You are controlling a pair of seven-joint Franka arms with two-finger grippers.
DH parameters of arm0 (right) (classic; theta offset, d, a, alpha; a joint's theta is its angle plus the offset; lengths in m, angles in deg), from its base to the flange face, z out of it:
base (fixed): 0 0 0 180
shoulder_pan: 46.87 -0.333 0 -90
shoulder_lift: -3.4 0 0 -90
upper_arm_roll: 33.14 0.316 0.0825 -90
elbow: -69.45 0 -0.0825 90
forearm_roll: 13.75 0.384 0 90
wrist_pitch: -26.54 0 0.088 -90
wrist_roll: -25.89 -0.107 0 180
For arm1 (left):
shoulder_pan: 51.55 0.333 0 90
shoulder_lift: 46.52 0 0 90
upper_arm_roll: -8.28 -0.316 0.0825 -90
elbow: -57.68 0 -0.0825 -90
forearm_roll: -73.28 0.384 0 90
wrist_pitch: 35.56 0 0.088 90
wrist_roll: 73.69 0.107 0 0
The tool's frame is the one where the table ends.
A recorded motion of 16 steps. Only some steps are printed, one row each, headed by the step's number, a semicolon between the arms.
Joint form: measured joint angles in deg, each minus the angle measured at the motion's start. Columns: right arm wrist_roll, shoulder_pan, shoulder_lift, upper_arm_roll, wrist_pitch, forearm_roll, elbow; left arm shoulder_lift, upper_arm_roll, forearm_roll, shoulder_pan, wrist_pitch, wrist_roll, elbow.
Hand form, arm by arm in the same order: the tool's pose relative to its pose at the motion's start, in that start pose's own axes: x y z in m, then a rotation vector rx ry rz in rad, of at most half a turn. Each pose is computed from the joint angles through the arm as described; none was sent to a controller.
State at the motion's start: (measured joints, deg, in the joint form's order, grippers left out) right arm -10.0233 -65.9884 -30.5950 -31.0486 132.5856 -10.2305 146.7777; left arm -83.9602 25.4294 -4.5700 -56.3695 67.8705 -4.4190 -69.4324
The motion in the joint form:
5: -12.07 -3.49 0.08 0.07 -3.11 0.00 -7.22; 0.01 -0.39 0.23 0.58 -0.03 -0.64 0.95
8: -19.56 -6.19 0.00 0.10 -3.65 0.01 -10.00; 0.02 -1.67 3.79 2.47 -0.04 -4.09 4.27
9: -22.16 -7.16 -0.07 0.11 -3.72 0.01 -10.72; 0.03 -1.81 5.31 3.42 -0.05 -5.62 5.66
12: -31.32 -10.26 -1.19 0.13 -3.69 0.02 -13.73; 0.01 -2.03 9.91 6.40 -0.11 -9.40 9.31
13: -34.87 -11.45 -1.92 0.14 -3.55 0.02 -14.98; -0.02 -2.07 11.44 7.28 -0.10 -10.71 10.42
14: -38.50 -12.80 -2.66 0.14 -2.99 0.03 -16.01; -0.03 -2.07 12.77 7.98 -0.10 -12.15 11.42
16: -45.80 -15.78 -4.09 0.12 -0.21 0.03 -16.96; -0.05 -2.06 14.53 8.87 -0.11 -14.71 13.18
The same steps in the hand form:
5: -0.0242 -0.0422 -0.0533 0.0448 0.0512 0.1413; 0.0076 0.0017 -0.0101 0.0062 0.0164 0.0025
8: -0.0461 -0.0707 -0.0720 0.0727 0.0713 0.2216; 0.0284 0.0067 -0.0449 0.0485 0.0284 -0.0005
9: -0.0543 -0.0804 -0.0760 0.0808 0.0754 0.2492; 0.0366 0.0102 -0.0581 0.0642 0.0312 -0.0021
12: -0.0788 -0.1128 -0.0841 0.1111 0.0846 0.3527; 0.0552 0.0190 -0.0974 0.1125 0.0381 -0.0037
13: -0.0877 -0.1256 -0.0844 0.1224 0.0857 0.3933; 0.0601 0.0216 -0.1094 0.1298 0.0387 -0.0076
14: -0.0980 -0.1397 -0.0831 0.1369 0.0874 0.4328; 0.0644 0.0244 -0.1192 0.1451 0.0388 -0.0153
16: -0.1212 -0.1705 -0.0743 0.1760 0.0917 0.5087; 0.0727 0.0303 -0.1335 0.1679 0.0424 -0.0305

